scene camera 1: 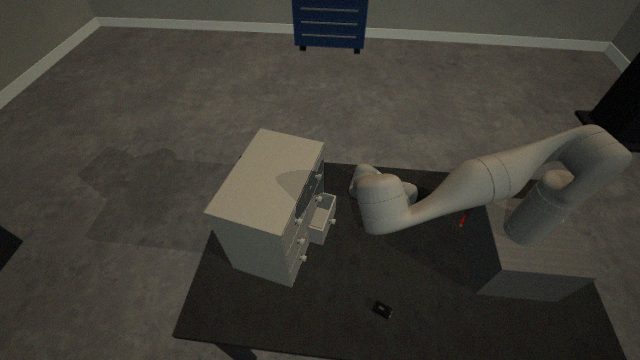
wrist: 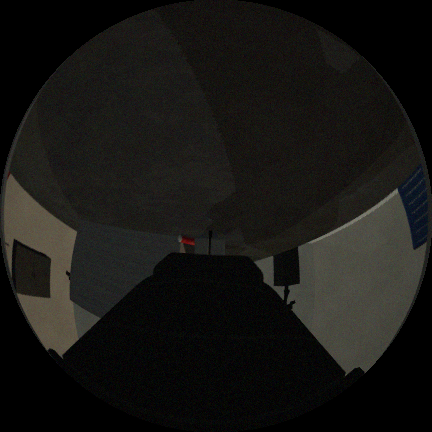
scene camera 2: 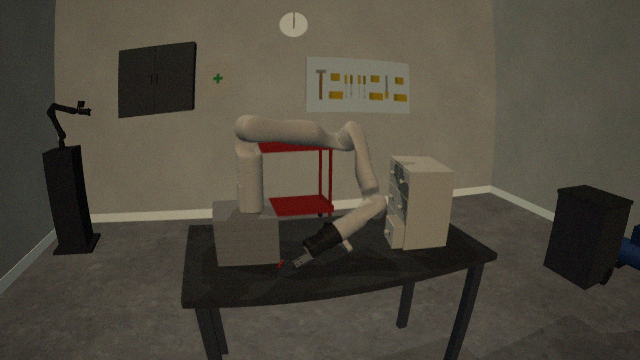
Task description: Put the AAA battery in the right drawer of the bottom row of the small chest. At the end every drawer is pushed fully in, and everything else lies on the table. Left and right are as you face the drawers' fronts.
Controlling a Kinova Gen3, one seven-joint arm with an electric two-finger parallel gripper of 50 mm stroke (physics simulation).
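Frame: origin at the arm's base, x left, y back, z up, level; millimetres.
Seen in the pictures: gripper, fingertip midpoint: [wrist: 209,238] [scene camera 2: 294,264]; arm's base, link origin: [scene camera 1: 521,230] [scene camera 2: 251,208].
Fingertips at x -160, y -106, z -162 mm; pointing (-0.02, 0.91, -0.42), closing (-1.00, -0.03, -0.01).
Note:
Pixels of each thing's middle, then the offset from my fingertips to it. Level surfaces: height alone.
- red AAA battery, body centre: [wrist: 190,240] [scene camera 2: 280,263] [scene camera 1: 462,221] dx +29, dy +42, dz -5 mm
- small white chest, body centre: [scene camera 1: 276,209] [scene camera 2: 418,200] dx +89, dy -556, dz +143 mm
- small black object, body centre: [scene camera 1: 382,310] dx +320, dy -255, dz -1 mm
- table, surface height: dz -10 mm
The red AAA battery [scene camera 1: 462,220] [scene camera 2: 280,264] [wrist: 188,241] lies on the dark table beside the robot's grey base block. My gripper [scene camera 2: 296,263] [wrist: 209,238] is shut with nothing between its fingers. It is low over the table, tilted, with its tips a little to one side of the battery; in the wrist view the battery shows left of the tips. The arm hides the gripper in scene camera 1. The small white chest [scene camera 1: 255,175] [scene camera 2: 429,210] stands at the table's other end. Its bottom right drawer [scene camera 1: 317,236] [scene camera 2: 395,234] is pulled out, and no object shows inside.
A small black object [scene camera 1: 382,309] lies on the table [scene camera 1: 300,320] [scene camera 2: 240,292] on the chest's left side. The grey base block [scene camera 1: 545,287] [scene camera 2: 247,242] carries the arm and stands close to the battery. The other drawers look shut.

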